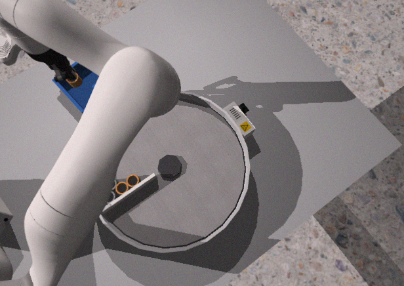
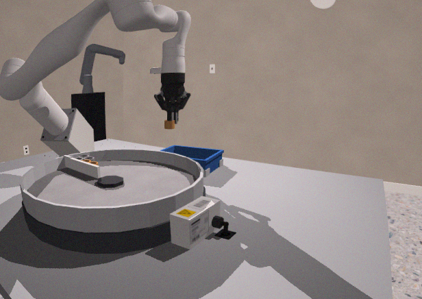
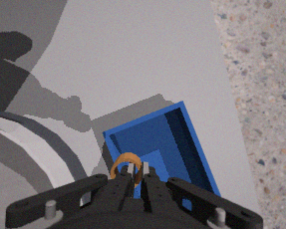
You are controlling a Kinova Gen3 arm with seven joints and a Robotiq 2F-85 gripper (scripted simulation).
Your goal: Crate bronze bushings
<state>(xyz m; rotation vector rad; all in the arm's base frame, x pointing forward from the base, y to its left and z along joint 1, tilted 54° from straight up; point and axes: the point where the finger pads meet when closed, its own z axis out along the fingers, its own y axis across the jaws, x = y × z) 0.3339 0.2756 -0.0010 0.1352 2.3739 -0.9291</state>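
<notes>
The blue crate is 4 cm ahead of my hand, 3 cm to the left of it and 14 cm below it. Also, from my hand: round turning table: 5 cm ahead, 33 cm to the right, 11 cm below.
</notes>
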